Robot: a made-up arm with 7 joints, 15 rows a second.
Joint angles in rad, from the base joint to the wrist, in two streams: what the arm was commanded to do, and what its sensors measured. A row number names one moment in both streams.
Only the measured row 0 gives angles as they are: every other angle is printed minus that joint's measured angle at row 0.
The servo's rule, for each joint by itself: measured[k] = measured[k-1] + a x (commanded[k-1-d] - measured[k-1]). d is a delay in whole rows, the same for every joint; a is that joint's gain. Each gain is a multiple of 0.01, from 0.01 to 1. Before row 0 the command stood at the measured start. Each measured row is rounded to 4 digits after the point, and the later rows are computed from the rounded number. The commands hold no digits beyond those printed.
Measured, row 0:
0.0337 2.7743 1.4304 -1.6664 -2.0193 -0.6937 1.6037
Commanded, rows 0 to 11:
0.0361 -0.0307 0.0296 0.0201 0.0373 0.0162 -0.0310
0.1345 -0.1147 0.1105 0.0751 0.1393 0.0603 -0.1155
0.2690 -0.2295 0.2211 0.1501 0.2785 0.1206 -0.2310
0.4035 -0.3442 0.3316 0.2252 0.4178 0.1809 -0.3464
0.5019 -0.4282 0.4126 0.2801 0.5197 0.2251 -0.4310
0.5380 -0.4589 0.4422 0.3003 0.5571 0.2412 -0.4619
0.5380 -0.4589 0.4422 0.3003 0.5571 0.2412 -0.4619
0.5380 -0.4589 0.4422 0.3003 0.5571 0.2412 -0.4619
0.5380 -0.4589 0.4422 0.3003 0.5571 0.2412 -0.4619
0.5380 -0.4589 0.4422 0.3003 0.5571 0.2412 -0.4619
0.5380 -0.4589 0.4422 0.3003 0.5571 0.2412 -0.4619
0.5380 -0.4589 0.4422 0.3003 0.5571 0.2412 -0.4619
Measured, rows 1 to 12:
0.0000 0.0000 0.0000 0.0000 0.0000 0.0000 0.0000
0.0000 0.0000 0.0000 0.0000 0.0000 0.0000 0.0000
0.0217 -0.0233 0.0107 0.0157 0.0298 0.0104 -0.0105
0.0894 -0.0928 0.0466 0.0620 0.1174 0.0423 -0.0462
0.1972 -0.1967 0.1094 0.1307 0.2463 0.0924 -0.1090
0.3210 -0.3088 0.1894 0.2044 0.3835 0.1490 -0.1897
0.4295 -0.3995 0.2698 0.2634 0.4925 0.1977 -0.2717
0.4946 -0.4446 0.3319 0.2922 0.5442 0.2255 -0.3364
0.5206 -0.4555 0.3716 0.2985 0.5545 0.2355 -0.3791
0.5310 -0.4581 0.3970 0.2999 0.5566 0.2391 -0.4073
0.5352 -0.4587 0.4133 0.3002 0.5570 0.2404 -0.4259
0.5369 -0.4589 0.4237 0.3003 0.5571 0.2409 -0.4381
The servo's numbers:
d 2
a 0.60 0.76 0.36 0.78 0.80 0.64 0.34

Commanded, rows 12 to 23:
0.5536 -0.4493 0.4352 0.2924 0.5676 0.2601 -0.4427
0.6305 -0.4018 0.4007 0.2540 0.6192 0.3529 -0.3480
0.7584 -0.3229 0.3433 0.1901 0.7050 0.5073 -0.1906
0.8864 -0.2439 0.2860 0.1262 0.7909 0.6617 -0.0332
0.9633 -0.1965 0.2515 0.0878 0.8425 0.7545 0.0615
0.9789 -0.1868 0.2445 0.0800 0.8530 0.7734 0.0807
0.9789 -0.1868 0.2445 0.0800 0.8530 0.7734 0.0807
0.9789 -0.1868 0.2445 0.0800 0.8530 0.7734 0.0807
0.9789 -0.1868 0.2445 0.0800 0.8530 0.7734 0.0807
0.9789 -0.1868 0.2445 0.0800 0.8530 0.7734 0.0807
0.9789 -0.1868 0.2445 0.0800 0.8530 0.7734 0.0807
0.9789 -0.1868 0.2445 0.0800 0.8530 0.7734 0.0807
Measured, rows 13 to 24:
0.5376 -0.4589 0.4304 0.3003 0.5571 0.2411 -0.4462
0.5378 -0.4589 0.4346 0.3003 0.5571 0.2412 -0.4515
0.5473 -0.4516 0.4348 0.2941 0.5655 0.2533 -0.4485
0.5972 -0.4138 0.4225 0.2628 0.6085 0.3170 -0.4143
0.6939 -0.3447 0.3940 0.2061 0.6857 0.4388 -0.3382
0.8094 -0.2681 0.3551 0.1438 0.7699 0.5815 -0.2345
0.9017 -0.2137 0.3178 0.1001 0.8280 0.6922 -0.1339
0.9480 -0.1933 0.2914 0.0844 0.8480 0.7442 -0.0609
0.9665 -0.1884 0.2745 0.0810 0.8520 0.7629 -0.0128
0.9739 -0.1872 0.2637 0.0802 0.8528 0.7696 0.0190
0.9769 -0.1869 0.2568 0.0800 0.8530 0.7720 0.0400
0.9781 -0.1868 0.2524 0.0800 0.8530 0.7729 0.0538

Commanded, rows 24 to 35:
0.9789 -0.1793 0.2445 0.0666 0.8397 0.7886 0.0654
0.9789 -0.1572 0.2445 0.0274 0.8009 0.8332 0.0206
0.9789 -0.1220 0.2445 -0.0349 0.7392 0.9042 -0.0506
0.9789 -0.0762 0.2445 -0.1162 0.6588 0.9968 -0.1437
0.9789 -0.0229 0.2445 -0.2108 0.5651 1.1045 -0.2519
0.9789 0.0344 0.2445 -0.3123 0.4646 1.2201 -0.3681
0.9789 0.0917 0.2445 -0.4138 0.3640 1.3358 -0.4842
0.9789 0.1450 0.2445 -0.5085 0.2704 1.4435 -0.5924
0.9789 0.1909 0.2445 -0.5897 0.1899 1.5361 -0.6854
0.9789 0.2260 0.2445 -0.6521 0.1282 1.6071 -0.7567
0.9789 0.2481 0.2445 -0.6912 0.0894 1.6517 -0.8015
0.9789 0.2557 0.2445 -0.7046 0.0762 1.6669 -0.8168
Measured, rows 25 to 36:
0.9786 -0.1868 0.2496 0.0800 0.8530 0.7732 0.0629
0.9788 -0.1868 0.2478 0.0800 0.8530 0.7733 0.0690
0.9789 -0.1811 0.2466 0.0695 0.8424 0.7831 0.0678
0.9789 -0.1629 0.2458 0.0367 0.8092 0.8152 0.0518
0.9789 -0.1318 0.2453 -0.0191 0.7532 0.8722 0.0170
0.9789 -0.0895 0.2450 -0.0948 0.6777 0.9519 -0.0376
0.9789 -0.0389 0.2448 -0.1853 0.5876 1.0496 -0.1105
0.9789 0.0168 0.2447 -0.2844 0.4892 1.1587 -0.1981
0.9789 0.0737 0.2446 -0.3853 0.3890 1.2720 -0.2954
0.9789 0.1279 0.2446 -0.4814 0.2941 1.3818 -0.3964
0.9789 0.1758 0.2446 -0.5659 0.2107 1.4806 -0.4947
0.9789 0.2140 0.2446 -0.6331 0.1447 1.5616 -0.5838

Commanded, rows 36 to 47:
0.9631 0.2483 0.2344 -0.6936 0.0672 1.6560 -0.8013
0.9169 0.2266 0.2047 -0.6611 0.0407 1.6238 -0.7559
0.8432 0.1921 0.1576 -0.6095 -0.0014 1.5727 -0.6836
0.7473 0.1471 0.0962 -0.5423 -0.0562 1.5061 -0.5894
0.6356 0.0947 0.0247 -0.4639 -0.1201 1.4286 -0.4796
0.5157 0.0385 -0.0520 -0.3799 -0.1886 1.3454 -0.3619
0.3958 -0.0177 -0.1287 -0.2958 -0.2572 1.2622 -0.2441
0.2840 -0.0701 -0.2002 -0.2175 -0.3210 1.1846 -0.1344
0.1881 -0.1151 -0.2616 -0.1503 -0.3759 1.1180 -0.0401
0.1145 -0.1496 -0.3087 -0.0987 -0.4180 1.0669 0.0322
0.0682 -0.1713 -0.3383 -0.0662 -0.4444 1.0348 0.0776
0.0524 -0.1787 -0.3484 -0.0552 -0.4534 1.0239 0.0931
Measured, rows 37 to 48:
0.9789 0.2399 0.2446 -0.6784 0.1005 1.6193 -0.6578
0.9789 0.2519 0.2446 -0.6988 0.0811 1.6498 -0.7119
0.9694 0.2492 0.2409 -0.6947 0.0700 1.6538 -0.7423
0.9379 0.2320 0.2279 -0.6685 0.0466 1.6346 -0.7469
0.8811 0.2017 0.2026 -0.6225 0.0082 1.5950 -0.7254
0.8008 0.1602 0.1643 -0.5599 -0.0433 1.5381 -0.6792
0.7017 0.1104 0.1140 -0.4850 -0.1047 1.4680 -0.6113
0.5901 0.0558 0.0542 -0.4030 -0.1718 1.3895 -0.5265
0.4735 -0.0001 -0.0116 -0.3194 -0.2401 1.3080 -0.4305
0.3598 -0.0533 -0.0795 -0.2399 -0.3048 1.2290 -0.3298
0.2568 -0.1003 -0.1451 -0.1700 -0.3617 1.1580 -0.2313
0.1714 -0.1378 -0.2040 -0.1144 -0.4067 1.0997 -0.1417

